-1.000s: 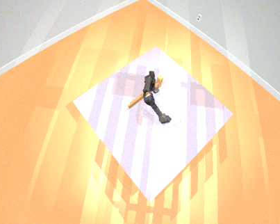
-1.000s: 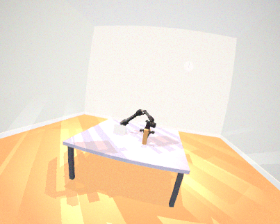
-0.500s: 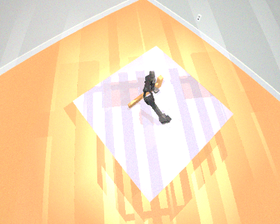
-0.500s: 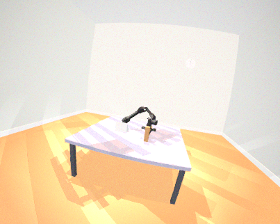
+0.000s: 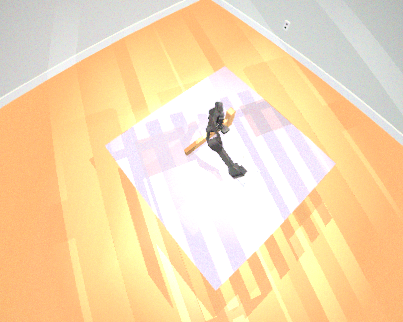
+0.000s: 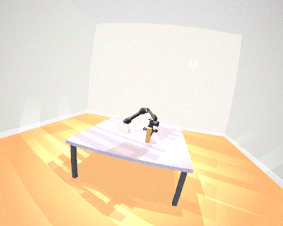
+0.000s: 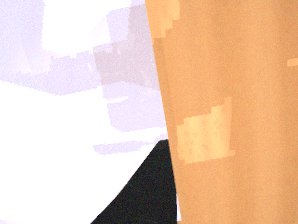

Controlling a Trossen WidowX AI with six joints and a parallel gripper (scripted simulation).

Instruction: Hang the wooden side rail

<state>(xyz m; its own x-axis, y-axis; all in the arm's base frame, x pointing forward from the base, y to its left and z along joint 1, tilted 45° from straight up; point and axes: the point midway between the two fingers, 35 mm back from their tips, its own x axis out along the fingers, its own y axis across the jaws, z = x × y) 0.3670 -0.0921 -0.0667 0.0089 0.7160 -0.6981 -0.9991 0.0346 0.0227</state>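
Right now my gripper tip is 11 cm to the left of the wooden headboard post and 4 cm below it.
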